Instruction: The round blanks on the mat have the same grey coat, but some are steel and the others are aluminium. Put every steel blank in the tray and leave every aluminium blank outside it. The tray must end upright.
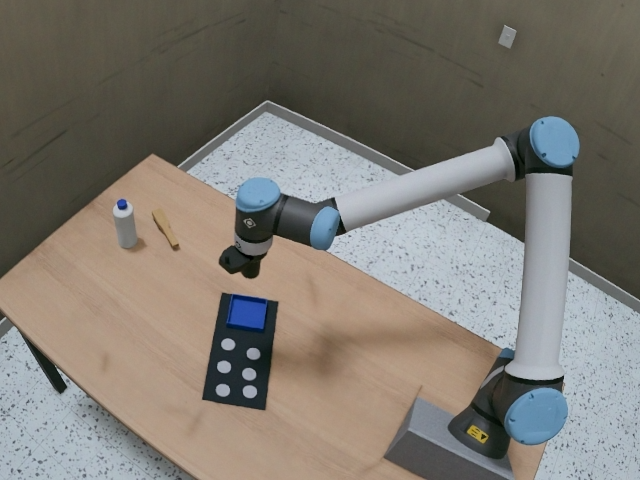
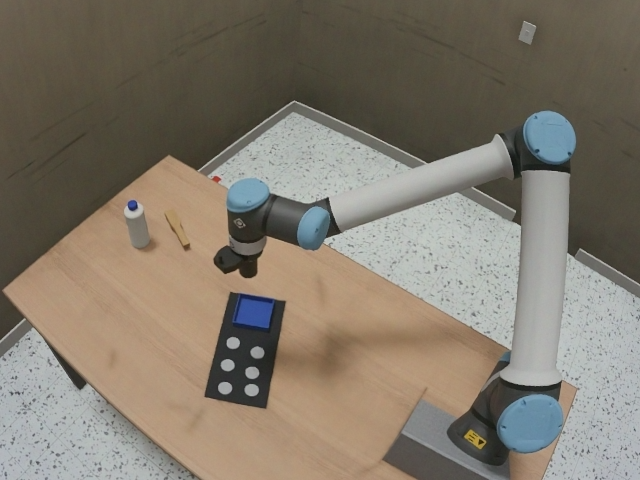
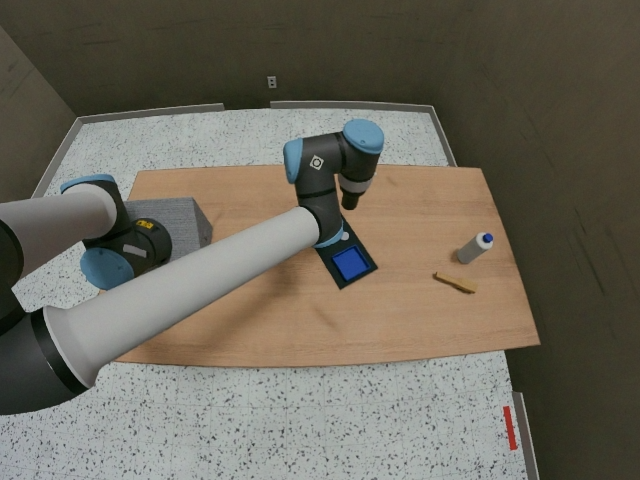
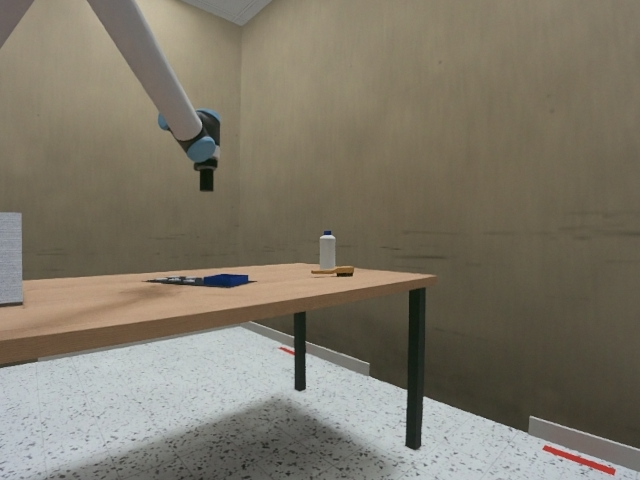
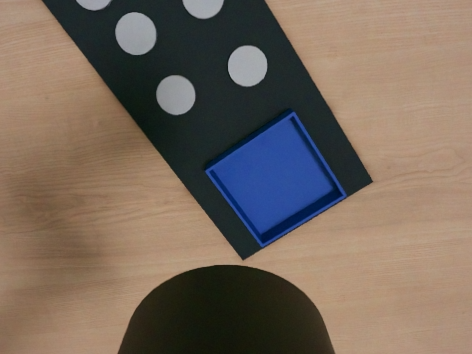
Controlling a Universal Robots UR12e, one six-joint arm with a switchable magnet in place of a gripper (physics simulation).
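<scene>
The dark mat point(image 1: 236, 380) point(image 2: 238, 379) point(image 5: 192, 145) lies on the table. The blue tray point(image 1: 247, 312) point(image 2: 253, 311) point(image 3: 351, 263) point(image 4: 225, 280) point(image 5: 277, 175) stands upright and empty at one end of it. Several same-looking light grey round blanks lie flat in two rows on the mat, among them one blank point(image 1: 227, 344) point(image 2: 233, 343) point(image 5: 175, 95) and another blank point(image 1: 253, 353) point(image 2: 257, 352) point(image 5: 247, 66) nearest the tray. Steel and aluminium look alike. My magnet point(image 1: 251, 274) point(image 2: 248, 273) point(image 3: 349, 206) point(image 4: 206, 189) points down, high above the table, with nothing hanging from it.
A white bottle point(image 1: 125, 227) point(image 2: 136, 227) point(image 3: 473, 249) point(image 4: 327, 253) with a blue cap stands near a wooden brush point(image 1: 165, 228) point(image 2: 177, 228) point(image 3: 454, 282) point(image 4: 333, 271), well away from the mat. The grey block point(image 1: 429, 428) point(image 3: 180, 227) carries the arm's base.
</scene>
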